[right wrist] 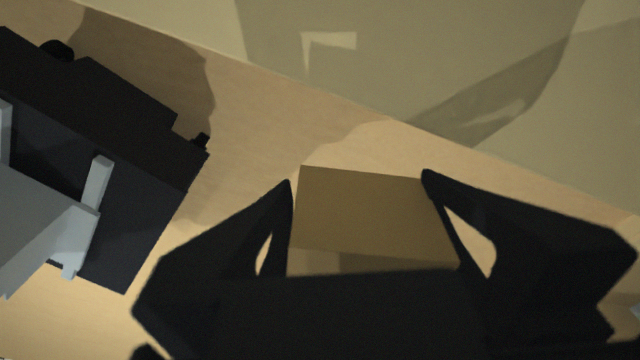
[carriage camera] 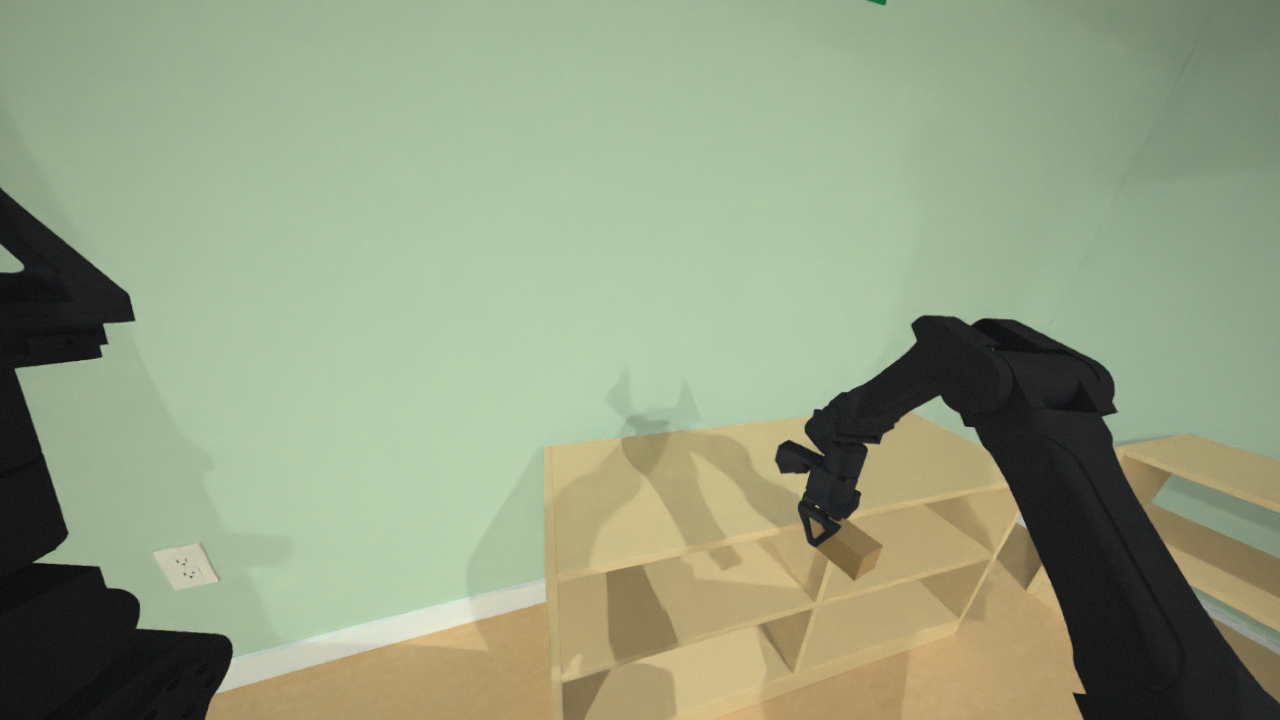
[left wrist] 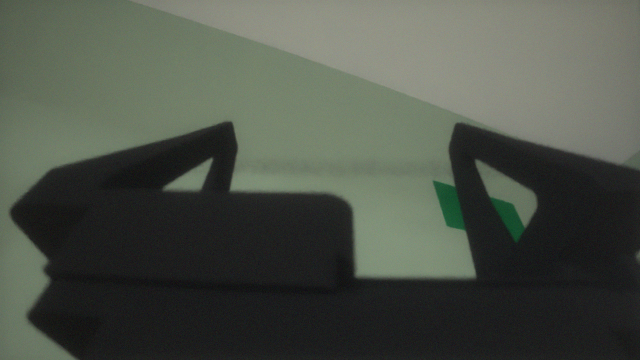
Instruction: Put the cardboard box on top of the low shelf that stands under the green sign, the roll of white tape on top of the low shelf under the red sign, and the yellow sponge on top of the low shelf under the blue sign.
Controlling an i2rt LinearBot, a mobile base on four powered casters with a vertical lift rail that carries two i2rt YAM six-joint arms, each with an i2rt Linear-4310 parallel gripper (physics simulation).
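Places are measured from the left arm's base along level axes (x ahead, y left, z up), in millimetres.
Pixels of known places: left gripper, fingertip midpoint: (left wrist: 342,134); right gripper, fingertip midpoint: (right wrist: 355,184) (carriage camera: 819,536).
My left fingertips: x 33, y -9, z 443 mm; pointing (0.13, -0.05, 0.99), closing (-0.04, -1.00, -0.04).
Note:
Ahead of a thing's pixels: the offset from my left fingertips to its top centre. Level surfaces: height alone.
The cardboard box {dx +342, dy -684, dz -507 mm} (carriage camera: 861,549) (right wrist: 370,215) is held between the fingers of my right gripper (carriage camera: 828,530) (right wrist: 355,184), which is shut on it. In the carriage view they overlap the front of the low shelf {dz -559 mm} (carriage camera: 935,465), near the shelf's middle; their height over it is hard to tell. The green sign (carriage camera: 878,1) (left wrist: 450,206) shows at the top edge of the carriage view and behind a finger in the left wrist view. My left gripper (left wrist: 342,134) is open and empty, raised toward wall and ceiling. The tape, sponge, red sign and blue sign do not show.
A second low shelf (carriage camera: 1208,461) stands at the right edge of the carriage view. The green wall (carriage camera: 402,223) rises behind the first shelf, with a power outlet {dx +371, dy +668, dz -711 mm} (carriage camera: 186,565) low at the left. A black and grey body (right wrist: 145,220) shows at the left of the right wrist view.

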